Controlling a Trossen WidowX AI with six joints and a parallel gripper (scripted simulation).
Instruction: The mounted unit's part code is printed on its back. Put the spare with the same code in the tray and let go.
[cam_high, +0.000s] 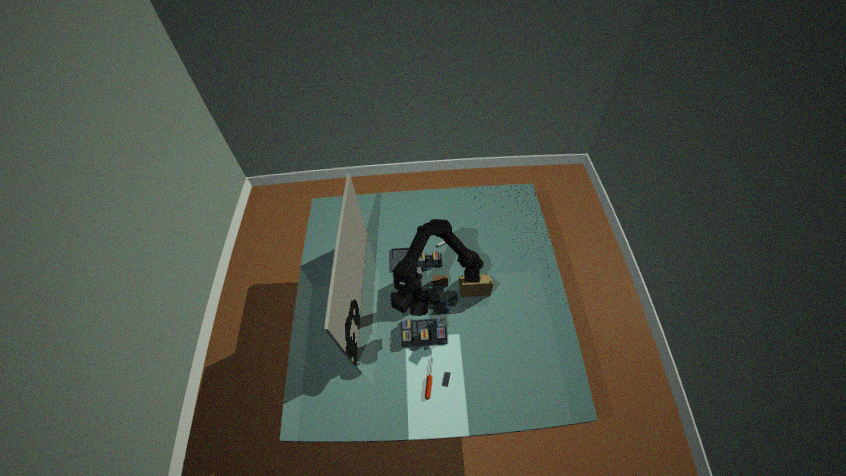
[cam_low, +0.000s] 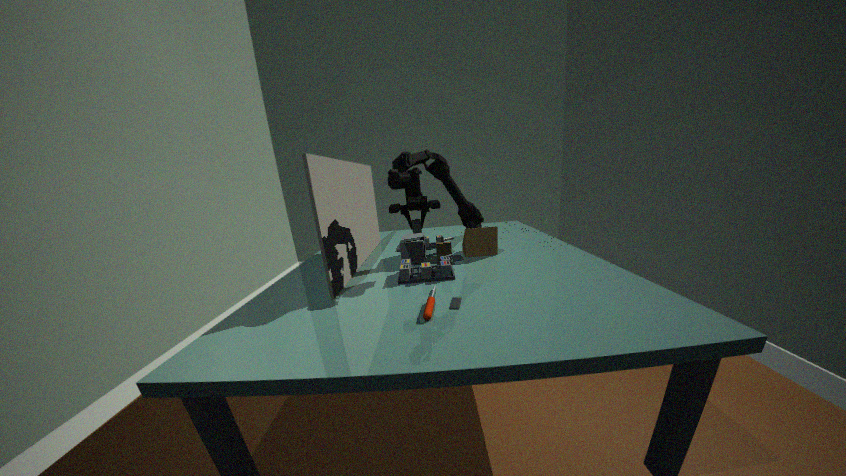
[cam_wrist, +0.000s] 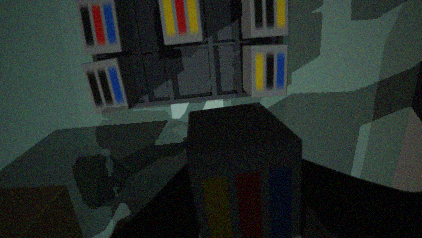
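The tray is 33 cm to the right of my gripper tip, 16 cm below it and 11 cm ahead of it. Also, from my gripper tip: mounted unit (14 cm to the right, 12 cm below, 5 cm ahead); upright panel (29 cm ahead, 13 cm to the right, 6 cm above); spare block (2 cm above).
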